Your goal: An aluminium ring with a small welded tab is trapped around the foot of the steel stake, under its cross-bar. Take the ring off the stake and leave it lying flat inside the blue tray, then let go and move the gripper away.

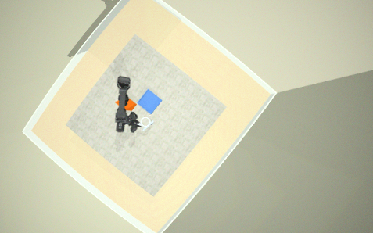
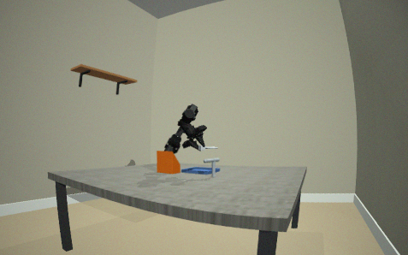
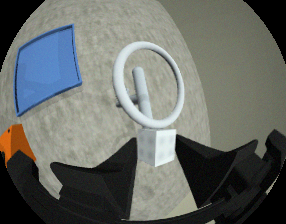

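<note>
Right now the aluminium ring is 10 mm ahead of my gripper tip and 40 mm to the left of it. Also, from my gripper tip: blue tray (130 mm behind, 200 mm to the left, 160 mm below).
</note>
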